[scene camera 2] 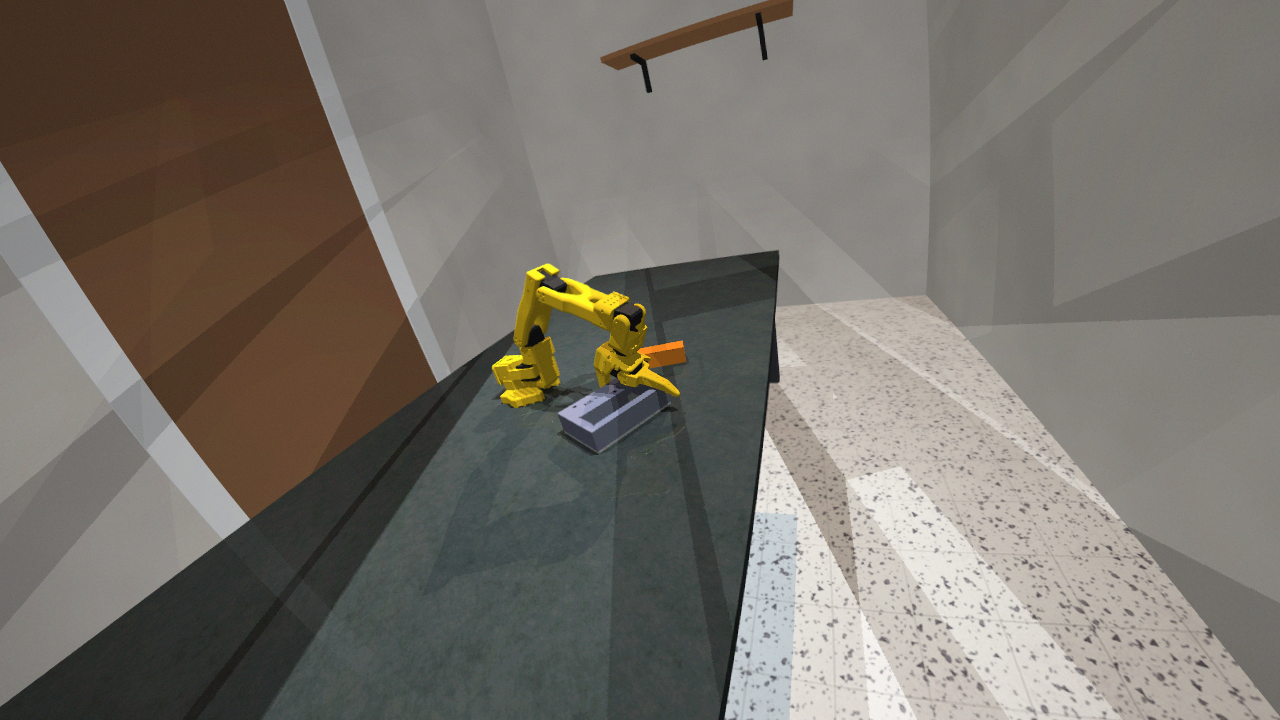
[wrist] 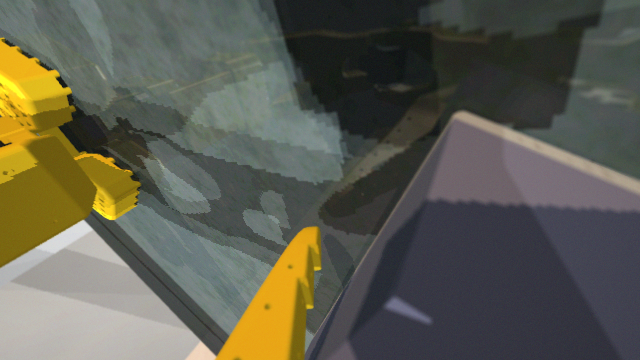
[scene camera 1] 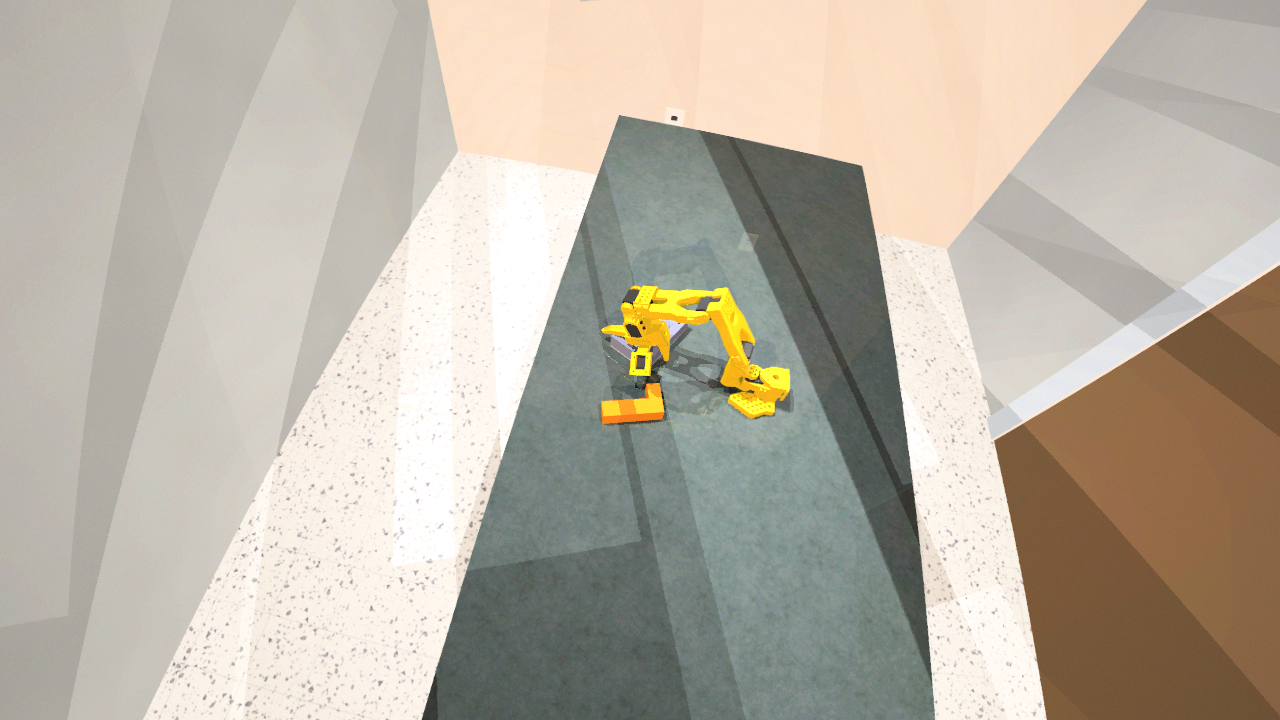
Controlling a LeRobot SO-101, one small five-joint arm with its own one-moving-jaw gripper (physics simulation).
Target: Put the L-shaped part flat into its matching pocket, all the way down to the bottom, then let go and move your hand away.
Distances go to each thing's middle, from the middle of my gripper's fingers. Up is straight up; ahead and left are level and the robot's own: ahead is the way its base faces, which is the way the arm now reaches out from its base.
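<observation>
Orange L-shaped part (scene camera 1: 650, 408): 4 cm behind my hand, 13 cm to the left of it, 4 cm below it. Grey pocket block (scene camera 2: 602, 418): my hand is 3 cm above it, 4 cm past it and 3 cm to the left of it.
</observation>
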